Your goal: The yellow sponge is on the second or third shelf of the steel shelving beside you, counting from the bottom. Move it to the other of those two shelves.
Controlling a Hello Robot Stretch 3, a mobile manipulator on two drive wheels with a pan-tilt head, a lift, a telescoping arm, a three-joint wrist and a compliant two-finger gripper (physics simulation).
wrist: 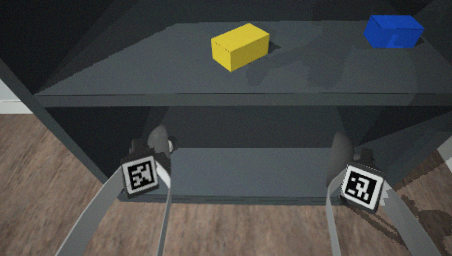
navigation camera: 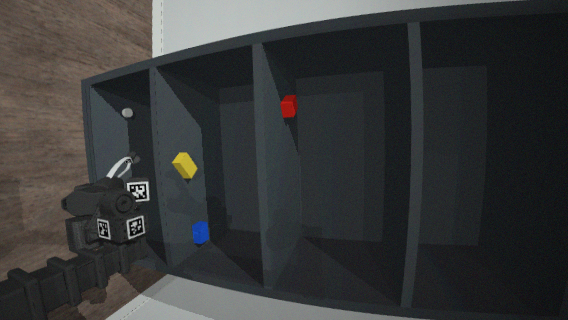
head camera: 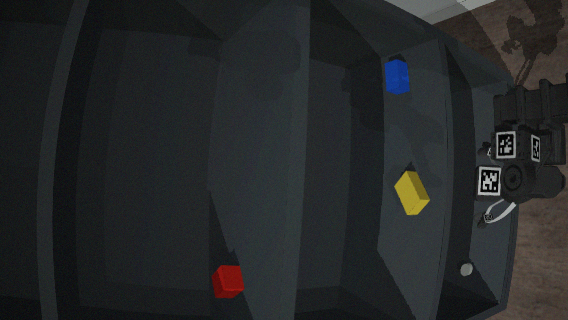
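Places are measured from the robot's base along level axes (x ahead, y left, z up), in millimetres.
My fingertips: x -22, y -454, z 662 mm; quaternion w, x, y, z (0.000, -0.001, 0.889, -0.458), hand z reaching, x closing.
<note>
Ahead of a thing's pixels: the offset from my fingertips to its top centre. "pt": to the spot under its first point.
The yellow sponge @(dy -326, dx +18, dz -84 mm) [head camera: 411,193] [navigation camera: 185,165] [wrist: 240,47] lies on the second shelf from the bottom of the dark steel shelving @(pt dy -210, dx -42, dz +305 mm) [head camera: 301,150] [navigation camera: 260,175] [wrist: 240,99], set at an angle, near the middle of its width. The third shelf is the one above, where a red block @(dy -425, dx +258, dz +373 mm) [head camera: 228,281] [navigation camera: 288,106] sits toward one end. My gripper [head camera: 484,184] [wrist: 247,147] is open, with no object between its fingers. It is in front of the shelving at the level of the bottom compartment, lower than the sponge and apart from it. In the navigation view one finger is hidden behind the wrist.
A blue block @(dy -401, dx -316, dz -84 mm) [head camera: 397,77] [navigation camera: 200,232] [wrist: 393,31] lies on the sponge's shelf, toward the arm side. A small white object @(dy -386, dx +308, dz -562 mm) [head camera: 466,269] [navigation camera: 127,113] stands in the bottom compartment. The second shelf's front edge runs above the fingers in the wrist view. Pale walls flank the shelving.
</note>
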